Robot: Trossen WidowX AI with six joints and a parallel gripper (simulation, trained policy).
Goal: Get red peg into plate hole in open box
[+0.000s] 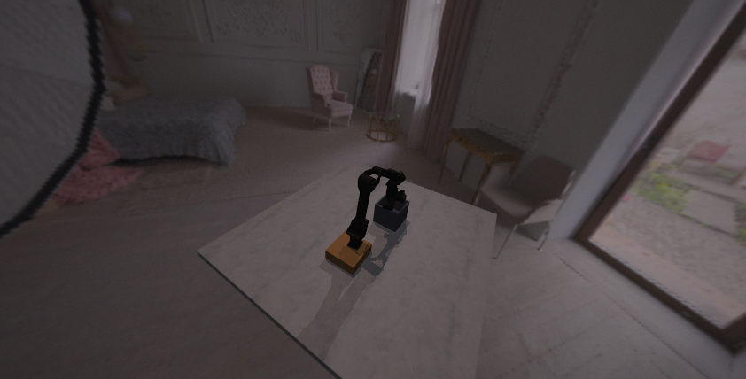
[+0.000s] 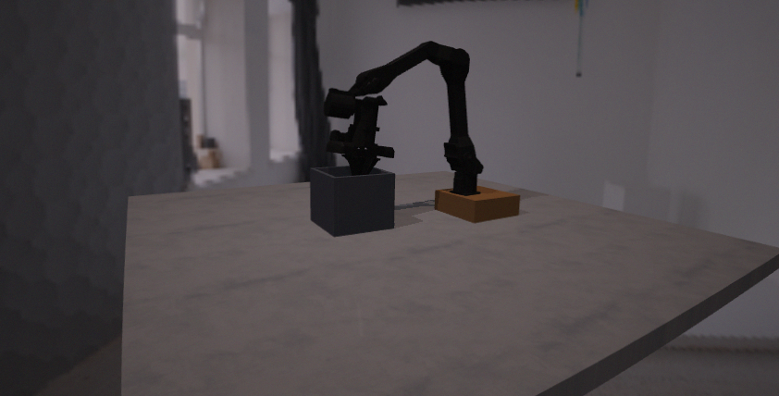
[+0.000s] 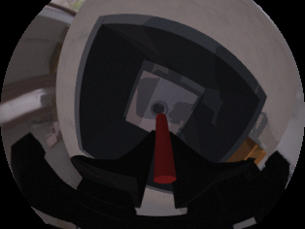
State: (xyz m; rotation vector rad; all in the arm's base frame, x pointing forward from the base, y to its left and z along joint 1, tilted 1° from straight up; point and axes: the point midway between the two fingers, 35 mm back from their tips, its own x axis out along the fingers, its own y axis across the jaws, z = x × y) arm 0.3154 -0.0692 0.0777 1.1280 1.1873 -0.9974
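The red peg is 2 cm above my gripper tip and 1 cm to the right of it. Also, from my gripper tip: pale plate (6 cm below, 1 cm to the right, 1 cm ahead).
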